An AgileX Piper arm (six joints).
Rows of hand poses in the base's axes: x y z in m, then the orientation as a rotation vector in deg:
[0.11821, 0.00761, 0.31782, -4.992, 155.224, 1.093]
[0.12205, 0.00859, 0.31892, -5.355, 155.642, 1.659]
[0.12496, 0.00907, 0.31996, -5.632, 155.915, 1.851]
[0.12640, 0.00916, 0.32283, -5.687, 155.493, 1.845]
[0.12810, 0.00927, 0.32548, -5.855, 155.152, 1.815]
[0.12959, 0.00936, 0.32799, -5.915, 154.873, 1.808]
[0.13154, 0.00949, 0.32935, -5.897, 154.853, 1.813]
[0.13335, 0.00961, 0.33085, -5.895, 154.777, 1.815]
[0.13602, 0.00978, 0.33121, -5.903, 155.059, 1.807]
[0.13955, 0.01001, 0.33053, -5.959, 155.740, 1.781]
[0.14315, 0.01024, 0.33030, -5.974, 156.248, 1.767]
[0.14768, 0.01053, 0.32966, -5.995, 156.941, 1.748]
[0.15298, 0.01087, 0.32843, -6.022, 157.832, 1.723]
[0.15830, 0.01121, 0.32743, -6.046, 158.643, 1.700]
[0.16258, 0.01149, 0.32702, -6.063, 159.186, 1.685]
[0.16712, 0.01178, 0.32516, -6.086, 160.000, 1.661]
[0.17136, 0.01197, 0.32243, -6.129, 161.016, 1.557]
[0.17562, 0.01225, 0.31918, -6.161, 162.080, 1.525]
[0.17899, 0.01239, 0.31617, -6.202, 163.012, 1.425]
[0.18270, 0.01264, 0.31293, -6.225, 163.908, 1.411]
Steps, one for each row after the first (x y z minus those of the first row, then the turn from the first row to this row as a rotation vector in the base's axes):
[0.00384, 0.00098, 0.00110, 0.328, 0.443, 0.335]
[0.00675, 0.00146, 0.00214, 0.410, 0.729, 0.554]
[0.00819, 0.00155, 0.00501, 0.412, 0.308, 0.600]
[0.00989, 0.00166, 0.00766, 0.376, -0.029, 0.720]
[0.01138, 0.00175, 0.01017, 0.372, -0.306, 0.767]
[0.01333, 0.00188, 0.01153, 0.379, -0.326, 0.755]
[0.01514, 0.00200, 0.01303, 0.383, -0.402, 0.756]
[0.01781, 0.00217, 0.01339, 0.367, -0.121, 0.755]
[0.02134, 0.00240, 0.01271, 0.317, 0.560, 0.776]
[0.02494, 0.00263, 0.01248, 0.287, 1.068, 0.774]
[0.02947, 0.00292, 0.01184, 0.248, 1.760, 0.772]
[0.03477, 0.00326, 0.01061, 0.196, 2.650, 0.770]
[0.04009, 0.00360, 0.00961, 0.150, 3.460, 0.767]
[0.04437, 0.00388, 0.00920, 0.119, 4.002, 0.766]
[0.04891, 0.00417, 0.00734, 0.071, 4.815, 0.762]
[0.05315, 0.00436, 0.00461, -0.040, 5.828, 0.756]
[0.05741, 0.00464, 0.00136, -0.101, 6.891, 0.753]
[0.06078, 0.00478, -0.00165, -0.206, 7.820, 0.748]
[0.06449, 0.00503, -0.00489, -0.248, 8.715, 0.744]

